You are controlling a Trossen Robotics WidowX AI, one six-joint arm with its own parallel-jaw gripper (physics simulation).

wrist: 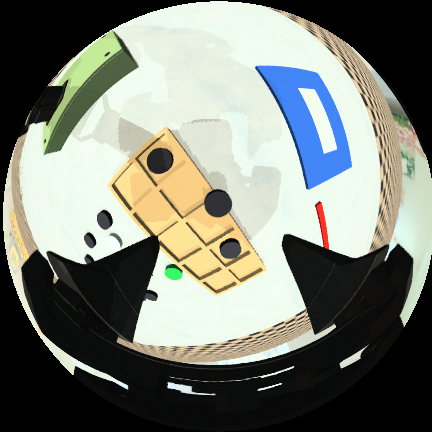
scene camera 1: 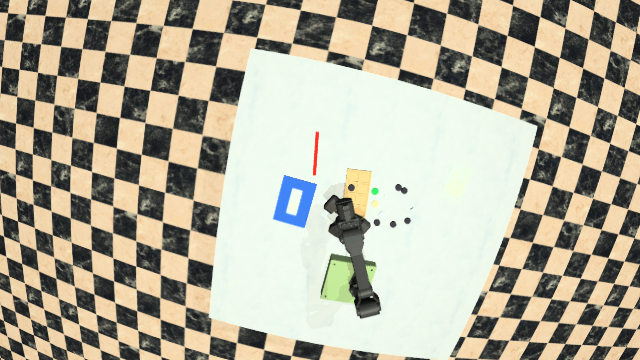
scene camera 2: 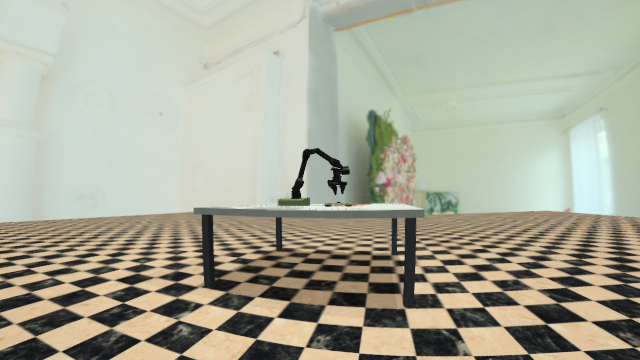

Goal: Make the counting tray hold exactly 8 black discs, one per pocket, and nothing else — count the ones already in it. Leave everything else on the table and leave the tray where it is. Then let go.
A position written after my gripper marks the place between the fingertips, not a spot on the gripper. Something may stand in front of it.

Observation:
My gripper (wrist: 221, 241) is open, with nothing in its grasp. Also in view: a tan counting tray (scene camera 1: 361, 179).
The tan counting tray also shows in the wrist view (wrist: 170, 205).

